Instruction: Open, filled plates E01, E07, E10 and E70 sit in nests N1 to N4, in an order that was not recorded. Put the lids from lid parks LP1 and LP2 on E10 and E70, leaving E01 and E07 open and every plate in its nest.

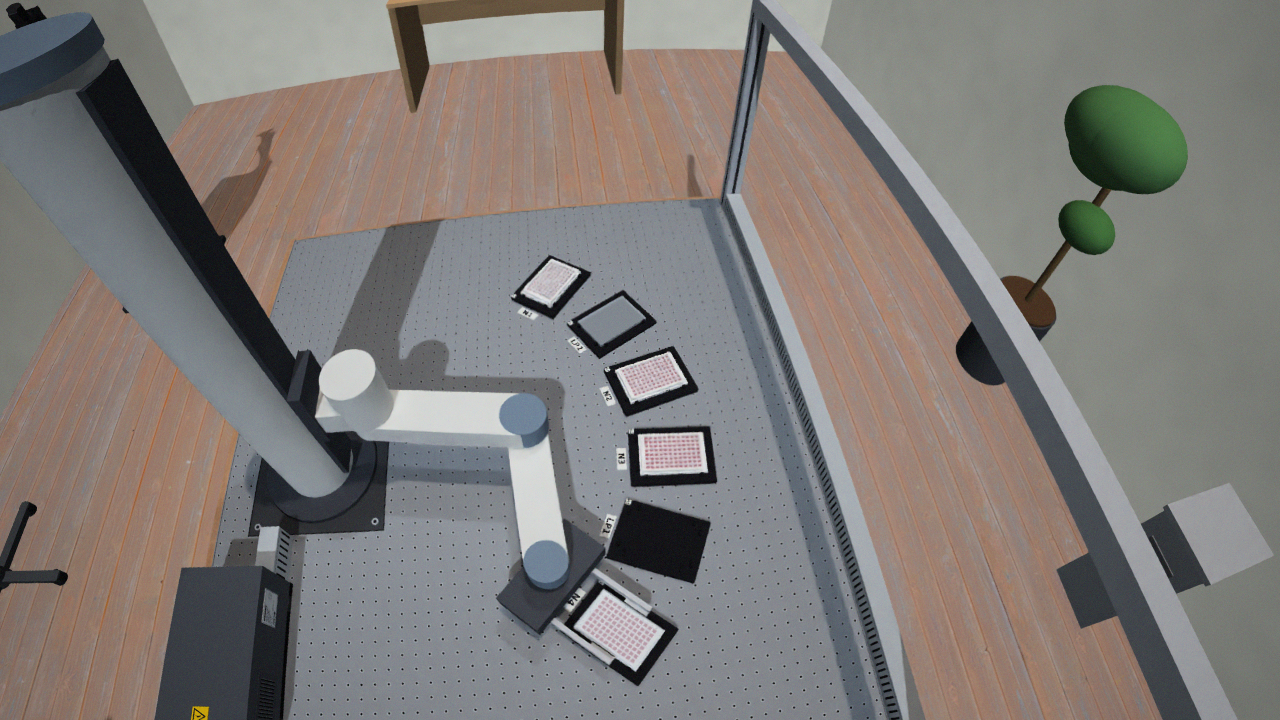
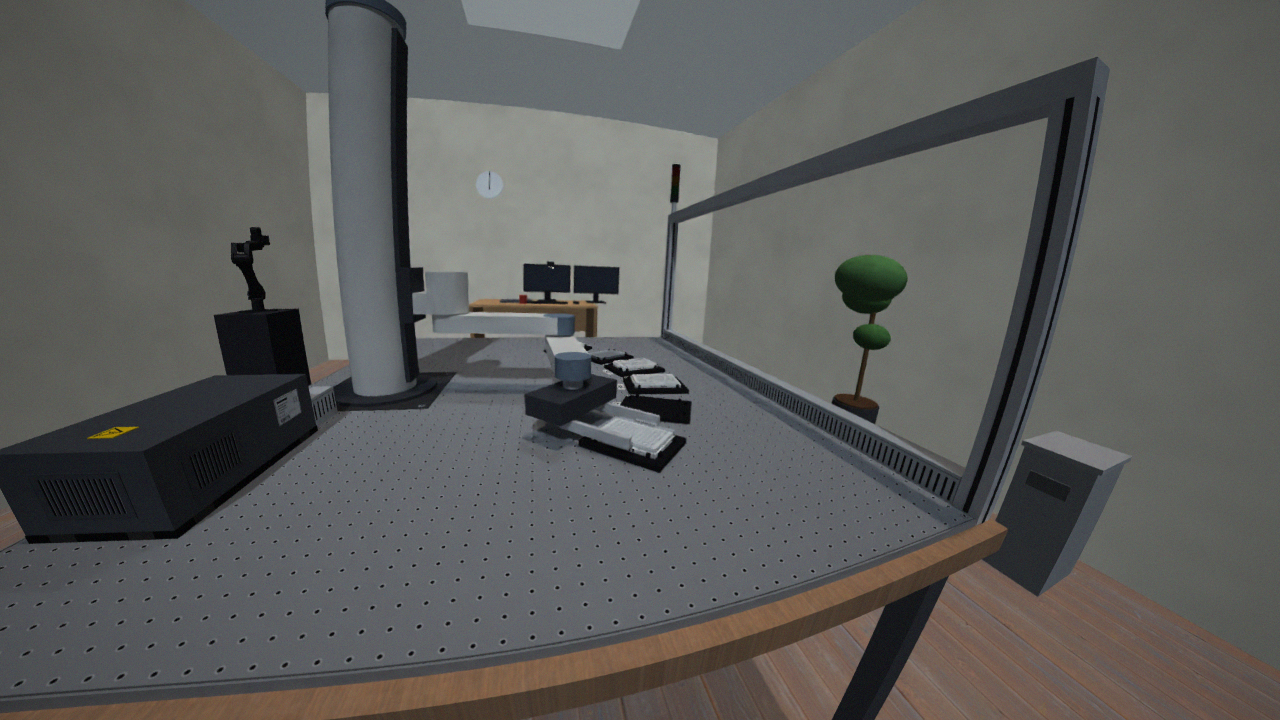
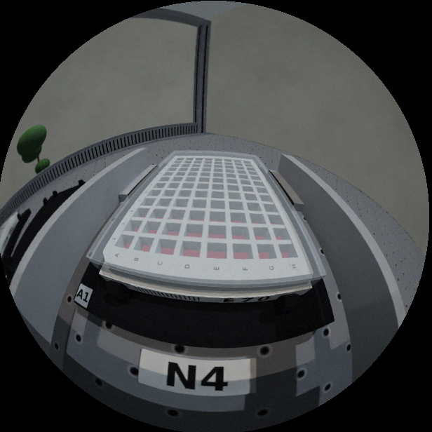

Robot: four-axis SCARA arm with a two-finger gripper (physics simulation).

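Where they show: gripper, fingertip midpoint: (image 1: 630,636) (image 2: 645,431); arm's base, link origin: (image 1: 323,468) (image 2: 387,393).
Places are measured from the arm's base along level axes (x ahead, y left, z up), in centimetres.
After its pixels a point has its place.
Observation:
My gripper (image 1: 631,635) {x 58.5, y -39.3, z 4.8 cm} (image 2: 644,430) {x 58.5, y -39.3, z 4.8 cm} (image 3: 213,157) is shut on a clear lid (image 3: 215,279), at plate E70 (image 1: 617,626) {x 56.5, y -37.3, z 4.3 cm} (image 2: 640,437) {x 57.1, y -40.7, z 4.4 cm} (image 3: 210,295) in nest N4 (image 1: 639,673) {x 59.0, y -45.5, z 2.5 cm} (image 3: 200,325). The lid lies level and lined up over the plate, its rim around the plate's top; whether it bears on the plate I cannot tell. Lid park LP1 (image 1: 657,540) {x 65.9, y -22.1, z 2.3 cm} (image 2: 657,409) {x 66.1, y -23.8, z 2.3 cm} is bare. A lid (image 1: 611,320) {x 64.1, y 29.0, z 3.1 cm} lies in lid park LP2 (image 1: 601,350) {x 61.1, y 21.6, z 2.3 cm}. Open plates stand in N1 (image 1: 551,281) {x 51.6, y 42.1, z 3.7 cm}, N2 (image 1: 650,375) {x 70.2, y 12.8, z 3.8 cm} and N3 (image 1: 672,453) {x 71.4, y -5.7, z 3.9 cm}; their names are not readable.
The arm's column (image 1: 205,295) {x 6.4, y -3.9, z 56.0 cm} (image 2: 366,205) {x 2.5, y -7.1, z 45.5 cm} stands at the left. A dark control box (image 1: 219,644) {x -10.0, y -38.5, z 12.8 cm} (image 2: 161,447) {x -3.5, y -53.0, z 12.2 cm} is near it. A framed guard (image 1: 796,376) {x 100.4, y 7.3, z 5.7 cm} (image 2: 805,407) {x 100.4, y -32.8, z 3.9 cm} runs along the right side of the table, beyond the row of nests.

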